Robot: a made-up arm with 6 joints. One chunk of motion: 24 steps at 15 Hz.
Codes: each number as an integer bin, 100 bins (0 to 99) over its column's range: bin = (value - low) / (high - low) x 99, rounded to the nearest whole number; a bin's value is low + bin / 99 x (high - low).
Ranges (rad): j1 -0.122..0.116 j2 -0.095..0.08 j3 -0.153..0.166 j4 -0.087..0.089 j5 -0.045..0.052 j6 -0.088..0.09
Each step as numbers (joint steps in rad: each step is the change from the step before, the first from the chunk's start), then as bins.
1 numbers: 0.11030 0.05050 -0.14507 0.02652 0.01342 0.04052
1 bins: 97 82 2 64 60 71
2 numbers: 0.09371 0.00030 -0.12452 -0.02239 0.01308 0.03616
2 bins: 90 54 9 36 59 69
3 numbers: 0.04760 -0.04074 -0.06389 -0.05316 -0.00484 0.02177
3 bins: 71 31 28 19 41 61
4 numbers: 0.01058 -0.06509 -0.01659 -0.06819 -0.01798 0.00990
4 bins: 55 17 42 11 28 54
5 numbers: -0.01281 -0.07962 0.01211 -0.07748 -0.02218 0.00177
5 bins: 45 9 51 5 23 50
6 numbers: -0.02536 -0.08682 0.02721 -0.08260 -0.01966 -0.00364
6 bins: 40 5 56 2 26 47
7 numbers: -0.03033 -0.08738 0.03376 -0.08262 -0.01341 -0.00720
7 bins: 38 4 58 2 32 45
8 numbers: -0.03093 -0.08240 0.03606 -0.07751 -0.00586 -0.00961
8 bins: 38 7 59 5 40 44
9 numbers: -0.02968 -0.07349 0.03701 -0.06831 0.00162 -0.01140
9 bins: 38 12 59 11 48 43
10 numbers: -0.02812 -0.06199 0.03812 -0.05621 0.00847 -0.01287
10 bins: 39 19 59 17 55 42
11 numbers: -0.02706 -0.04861 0.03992 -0.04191 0.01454 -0.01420
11 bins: 39 26 60 25 61 41
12 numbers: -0.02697 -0.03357 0.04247 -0.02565 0.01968 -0.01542
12 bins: 40 35 61 35 66 40
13 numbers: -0.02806 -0.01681 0.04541 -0.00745 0.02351 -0.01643
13 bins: 39 44 62 45 70 40
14 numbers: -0.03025 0.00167 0.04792 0.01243 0.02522 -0.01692
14 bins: 38 55 62 56 72 40
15 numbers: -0.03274 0.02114 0.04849 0.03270 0.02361 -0.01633
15 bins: 37 66 63 67 70 40
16 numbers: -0.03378 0.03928 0.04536 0.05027 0.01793 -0.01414
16 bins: 37 76 62 77 64 41
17 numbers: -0.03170 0.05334 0.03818 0.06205 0.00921 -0.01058
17 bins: 38 84 59 84 55 43
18 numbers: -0.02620 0.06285 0.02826 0.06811 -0.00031 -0.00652
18 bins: 40 89 56 87 46 45
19 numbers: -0.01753 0.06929 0.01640 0.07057 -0.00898 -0.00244
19 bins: 43 93 53 89 37 48
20 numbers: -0.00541 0.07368 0.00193 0.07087 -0.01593 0.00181
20 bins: 48 95 48 89 30 50
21 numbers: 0.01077 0.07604 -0.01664 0.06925 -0.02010 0.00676
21 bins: 55 97 42 88 25 53
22 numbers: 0.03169 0.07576 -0.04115 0.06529 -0.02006 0.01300
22 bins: 64 97 35 86 25 56
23 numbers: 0.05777 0.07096 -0.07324 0.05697 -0.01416 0.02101
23 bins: 75 94 25 81 31 61
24 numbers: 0.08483 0.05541 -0.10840 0.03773 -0.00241 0.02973
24 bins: 86 85 14 70 43 65
